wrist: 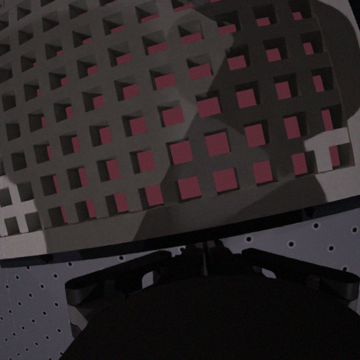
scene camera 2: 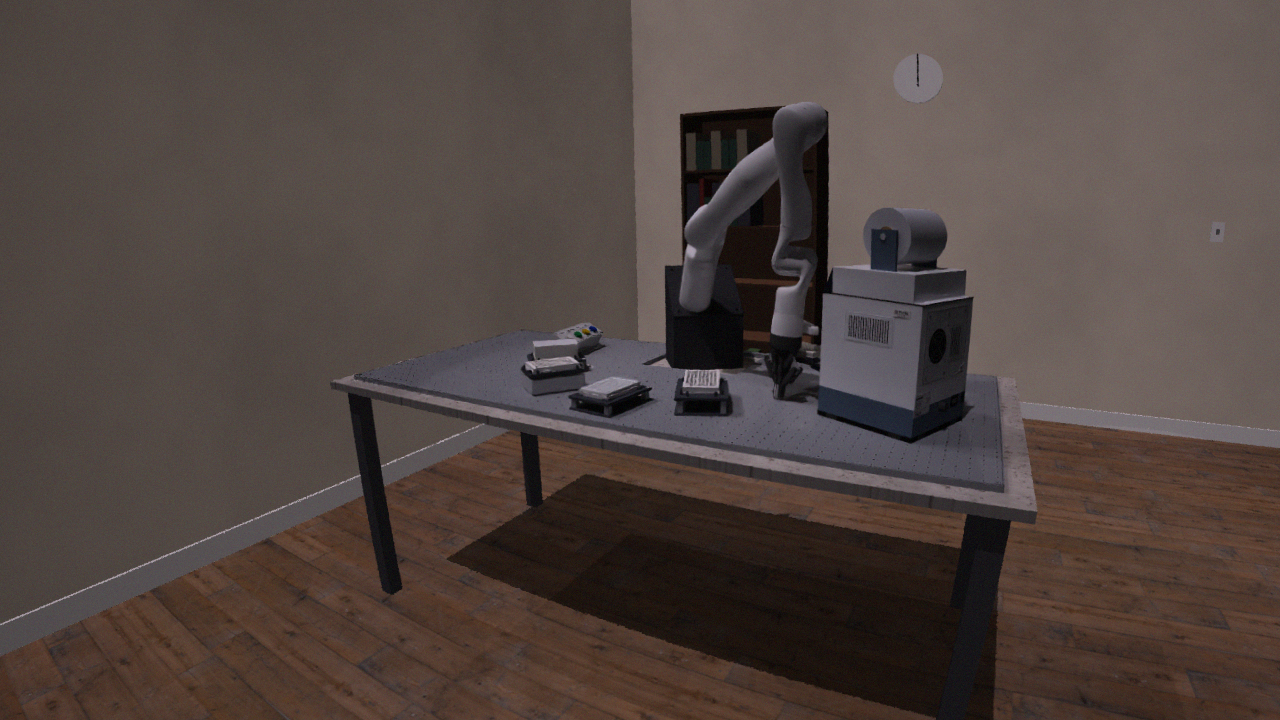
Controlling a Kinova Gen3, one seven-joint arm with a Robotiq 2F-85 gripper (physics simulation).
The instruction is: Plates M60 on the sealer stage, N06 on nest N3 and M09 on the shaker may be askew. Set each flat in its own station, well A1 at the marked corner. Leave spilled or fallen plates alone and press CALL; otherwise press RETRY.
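Seen in the pictures: gripper, fingertip midpoint: (scene camera 2: 778, 398); arm's base, link origin: (scene camera 2: 694, 300).
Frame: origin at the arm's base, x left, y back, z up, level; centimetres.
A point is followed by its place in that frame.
Note:
In the wrist view a white well plate (wrist: 107, 228) with red-filled wells fills the upper part. It lies turned at a slant on a grey perforated stage (wrist: 307, 236). My gripper (wrist: 205, 251) (scene camera 2: 783, 386) {z -18.6, x 40.4, y -13.6 cm} is shut and empty, with its fingertips right at the plate's near edge. In the scene view the gripper stands low on the table just left of the white sealer machine (scene camera 2: 895, 357) {z -2.2, x 72.9, y -19.7 cm} and hides this plate. Another plate (scene camera 2: 702, 380) {z -12.9, x 29.8, y -29.2 cm} sits on a black nest. A third plate (scene camera 2: 610, 387) {z -13.8, x 16.5, y -45.9 cm} sits on a black nest, turned slightly. A further plate (scene camera 2: 555, 365) {z -11.8, x -4.0, y -47.0 cm} lies on a pale block.
A button box (scene camera 2: 580, 333) {z -11.9, x -34.4, y -16.5 cm} with coloured buttons stands at the table's far left. The arm's black base (scene camera 2: 702, 326) {z -7.1, x 4.2, y -1.3 cm} is at the back edge. The sealer machine stands close on the gripper's right. The grey table mat (scene camera 2: 850, 439) {z -18.8, x 67.6, y -26.3 cm} reaches nearly to the table's edges.

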